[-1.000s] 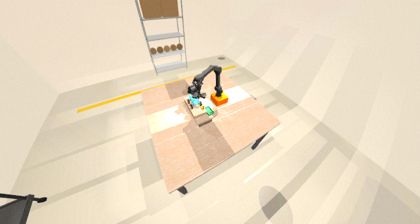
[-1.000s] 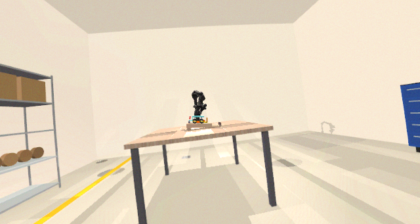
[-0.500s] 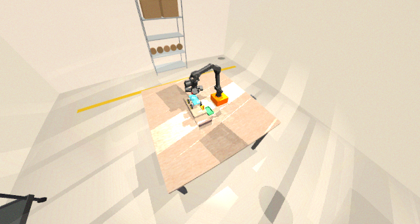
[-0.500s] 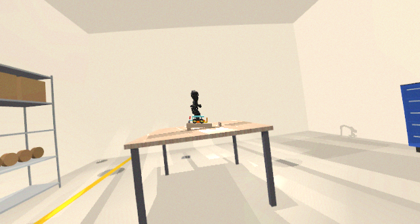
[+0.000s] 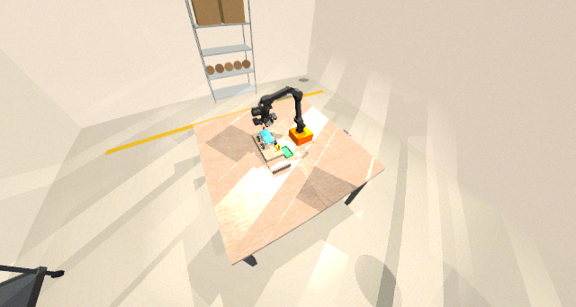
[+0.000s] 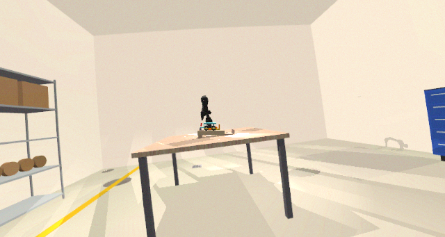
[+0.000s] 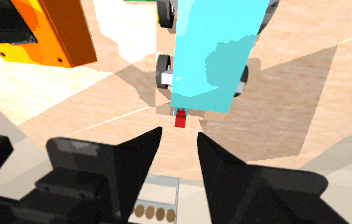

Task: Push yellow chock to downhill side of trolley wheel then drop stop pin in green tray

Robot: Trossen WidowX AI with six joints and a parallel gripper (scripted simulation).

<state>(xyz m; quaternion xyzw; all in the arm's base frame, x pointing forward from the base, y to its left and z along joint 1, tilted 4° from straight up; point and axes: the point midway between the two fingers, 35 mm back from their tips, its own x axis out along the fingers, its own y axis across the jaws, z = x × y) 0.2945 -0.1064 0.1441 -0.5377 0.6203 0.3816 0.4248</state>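
My gripper tip is 60 mm above the red-headed stop pin and 20 mm to the left of it. The rest, counted from my gripper tip: yellow chock (170 mm to the left, 110 mm below, 10 mm behind); green tray (210 mm to the left, 200 mm below, 80 mm behind); blue trolley (80 mm to the left, 80 mm below, 30 mm ahead).
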